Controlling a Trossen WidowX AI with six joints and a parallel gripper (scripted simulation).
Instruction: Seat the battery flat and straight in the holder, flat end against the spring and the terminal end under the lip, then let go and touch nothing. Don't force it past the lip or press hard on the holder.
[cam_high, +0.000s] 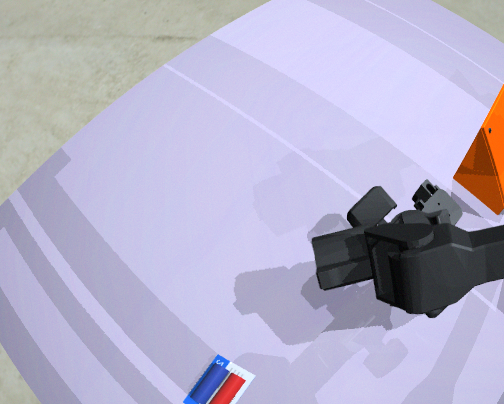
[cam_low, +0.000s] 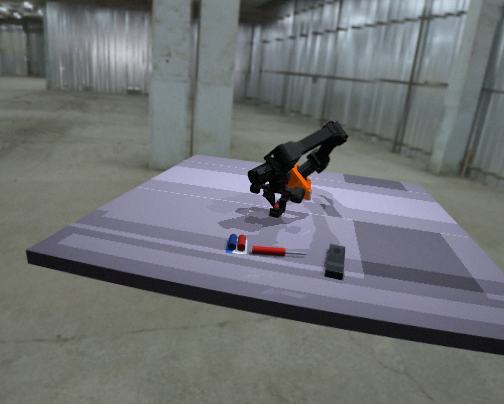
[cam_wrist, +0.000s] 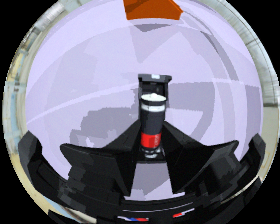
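Right now the battery is 1 cm above my gripper tip. Also, from my gripper tip: blister card: 30 cm ahead, 12 cm to the right, 1 cm below; then black oblong block: 34 cm ahead, 16 cm to the left; then red-handled screwdriver: 32 cm ahead, 1 cm to the left, 1 cm below.
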